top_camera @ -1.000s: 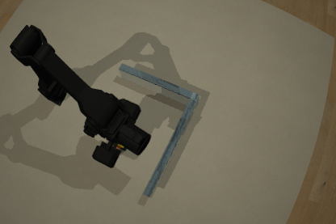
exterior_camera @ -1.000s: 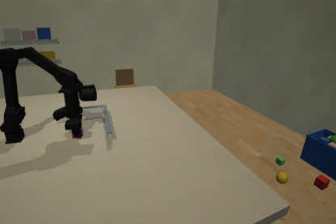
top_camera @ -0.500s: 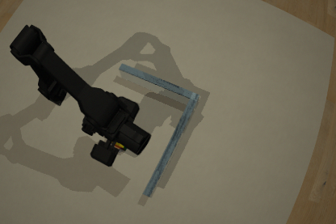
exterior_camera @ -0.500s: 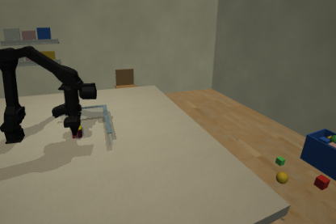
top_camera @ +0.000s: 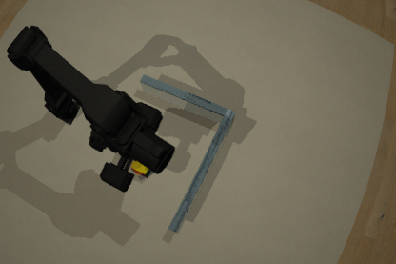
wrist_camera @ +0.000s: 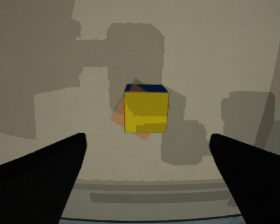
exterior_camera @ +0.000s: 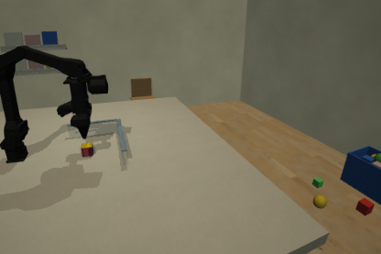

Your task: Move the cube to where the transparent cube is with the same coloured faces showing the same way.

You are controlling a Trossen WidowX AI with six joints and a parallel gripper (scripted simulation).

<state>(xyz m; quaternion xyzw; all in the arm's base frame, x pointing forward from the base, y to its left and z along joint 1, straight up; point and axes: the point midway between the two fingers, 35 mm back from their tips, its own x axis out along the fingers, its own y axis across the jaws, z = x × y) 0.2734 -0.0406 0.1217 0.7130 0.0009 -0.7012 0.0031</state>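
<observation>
Right now the transparent cube is 100 mm below my hand.
</observation>
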